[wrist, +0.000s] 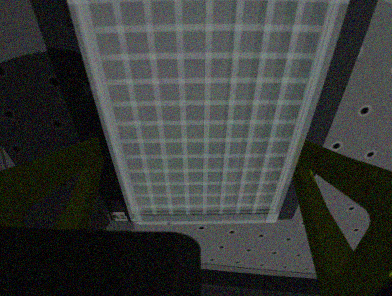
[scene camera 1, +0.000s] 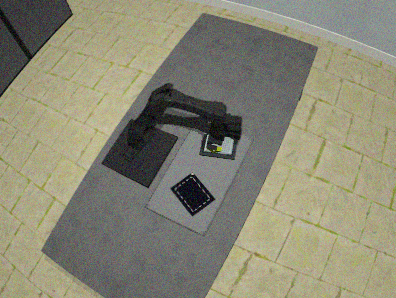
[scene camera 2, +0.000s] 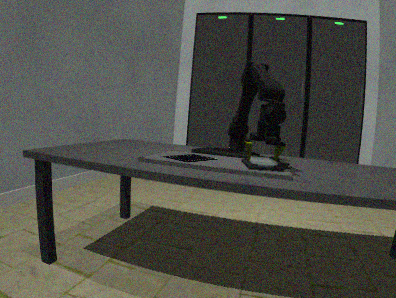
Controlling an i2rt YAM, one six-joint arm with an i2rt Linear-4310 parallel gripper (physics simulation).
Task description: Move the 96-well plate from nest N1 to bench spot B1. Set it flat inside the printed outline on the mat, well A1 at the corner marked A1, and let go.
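Places are measured from the arm's base along level axes (x ahead, y left, z up), in centimetres.
Where they show: gripper, between the fingertips: (wrist: pixel 196 148) (scene camera 1: pixel 215 143) (scene camera 2: pixel 261 162); arm's base, origin of its link: (scene camera 1: pixel 138 144) (scene camera 2: pixel 234 152).
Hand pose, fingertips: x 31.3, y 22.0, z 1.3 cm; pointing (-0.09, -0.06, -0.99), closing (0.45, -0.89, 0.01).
Each offset is from my fingertips to the top centre of the thing. "*": to the spot under its first point. Level surfaces: height alone.
The clear-white 96-well plate @(dx +1.7, dy +0.4, dz +1.4 cm) (scene camera 1: pixel 228 146) (scene camera 2: pixel 265 161) (wrist: pixel 206 110) sits in the dark nest N1 @(dx +1.7, dy +0.4, dz +0.6 cm) (scene camera 1: pixel 218 156) (wrist: pixel 345 55) on the grey board. My gripper (scene camera 1: pixel 218 142) (scene camera 2: pixel 264 150) (wrist: pixel 196 148) is open above the nest, its yellow fingers standing at the two long sides of the plate, with a gap between the right finger and the plate in the wrist view. A dim label @(* dx -7.5, dy +1.8, dz +0.0 cm) (wrist: pixel 119 216) shows by the plate's near left corner; its text is unreadable. The black mat at B1 @(dx +6.6, dy -25.6, dz -1.0 cm) (scene camera 1: pixel 192 193) (scene camera 2: pixel 191 158) carries a printed white outline and bears no plate; a small pale mark is at its top corner.
The grey perforated board (scene camera 1: pixel 167 200) (wrist: pixel 235 240) carries the nest and the mat. The arm's dark base plate (scene camera 1: pixel 150 167) lies beside the board on the grey table @(dz -2.5 cm) (scene camera 1: pixel 120 230) (scene camera 2: pixel 100 150). Dark cabinets (scene camera 2: pixel 220 85) stand behind the table.
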